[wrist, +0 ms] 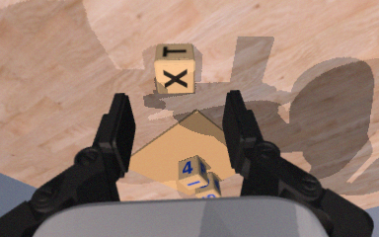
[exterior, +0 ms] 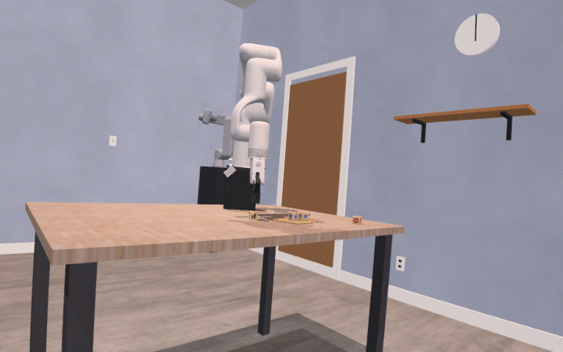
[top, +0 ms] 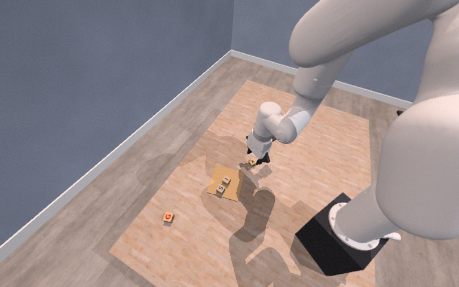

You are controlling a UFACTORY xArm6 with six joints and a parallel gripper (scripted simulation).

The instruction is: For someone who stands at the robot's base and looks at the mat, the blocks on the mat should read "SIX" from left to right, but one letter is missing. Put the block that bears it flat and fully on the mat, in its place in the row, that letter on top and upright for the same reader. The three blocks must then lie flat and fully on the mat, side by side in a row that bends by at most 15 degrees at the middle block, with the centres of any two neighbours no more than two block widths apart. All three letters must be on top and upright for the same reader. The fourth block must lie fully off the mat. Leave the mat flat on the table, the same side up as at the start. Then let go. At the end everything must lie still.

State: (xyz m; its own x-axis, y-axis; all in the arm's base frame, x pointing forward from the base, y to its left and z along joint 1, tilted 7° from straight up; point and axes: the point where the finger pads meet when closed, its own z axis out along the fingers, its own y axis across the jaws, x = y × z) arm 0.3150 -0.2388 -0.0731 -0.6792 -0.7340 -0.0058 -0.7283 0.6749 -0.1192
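My gripper is now 7 cm above the x block. From my hand the other things lie so: s block: 17 cm to the left, 11 cm ahead, 6 cm below; i block: 12 cm to the left, 10 cm ahead, 6 cm below; mat: 12 cm to the left, 10 cm ahead, 8 cm below.
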